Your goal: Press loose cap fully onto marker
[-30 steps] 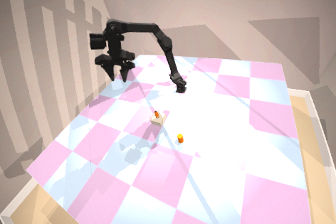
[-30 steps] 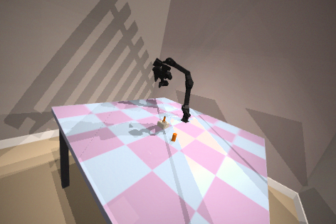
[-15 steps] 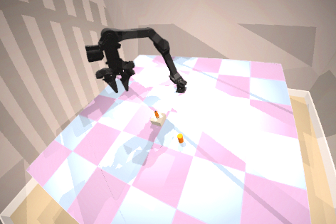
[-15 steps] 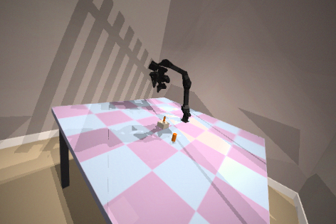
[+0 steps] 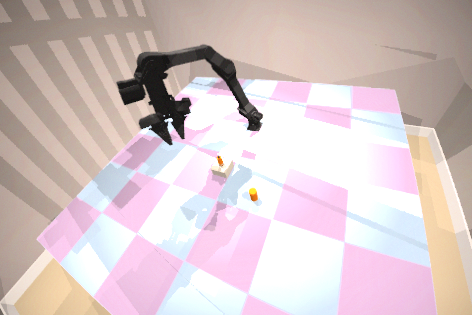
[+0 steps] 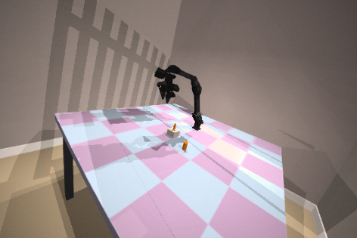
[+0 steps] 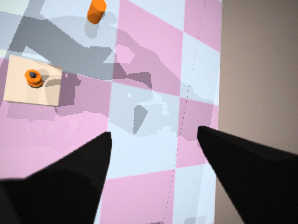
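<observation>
Right now the orange cap is 1 cm behind my gripper tip, 23 cm to the left of it and 22 cm below it. Round my gripper tip: holder block (9 cm behind, 6 cm to the left, 22 cm below).
</observation>
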